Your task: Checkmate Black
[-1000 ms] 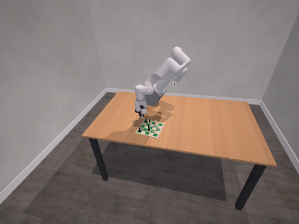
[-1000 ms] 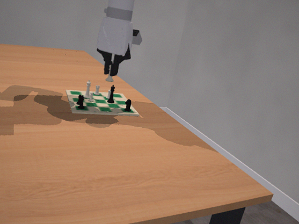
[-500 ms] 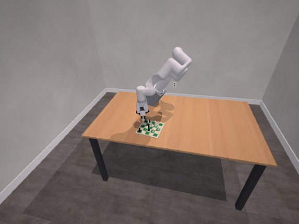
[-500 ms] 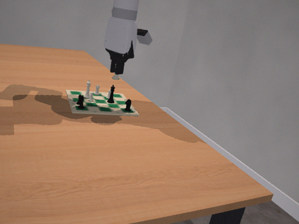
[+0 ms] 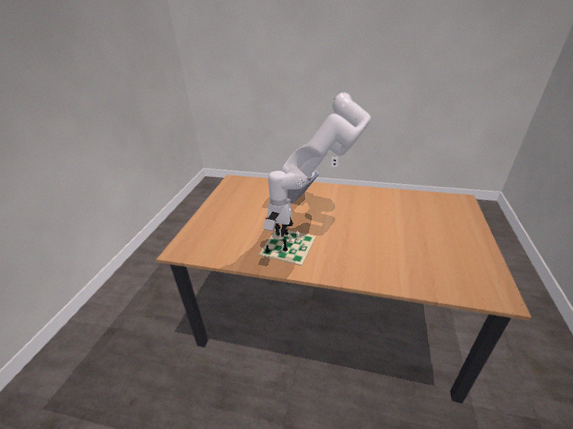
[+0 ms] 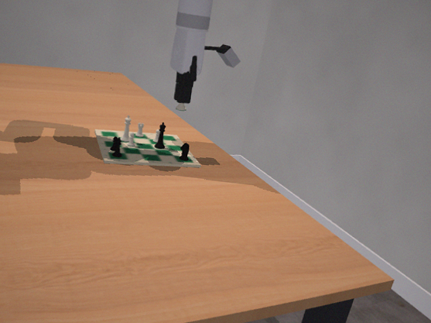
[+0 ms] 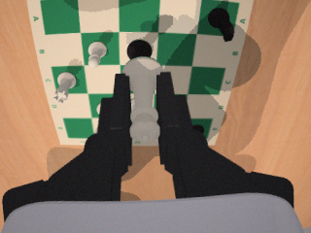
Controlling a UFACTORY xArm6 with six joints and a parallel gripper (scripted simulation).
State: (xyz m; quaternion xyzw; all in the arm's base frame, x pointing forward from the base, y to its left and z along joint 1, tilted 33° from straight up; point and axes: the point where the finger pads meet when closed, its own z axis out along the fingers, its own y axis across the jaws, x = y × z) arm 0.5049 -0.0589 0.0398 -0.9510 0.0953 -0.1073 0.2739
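My gripper is now 40 mm past the black king, 10 mm to the right of it and 110 mm above it. Round my hand: tall white piece: 110 mm behind, 60 mm to the left, 110 mm below; then chessboard: 70 mm behind, 20 mm to the left, 140 mm below.
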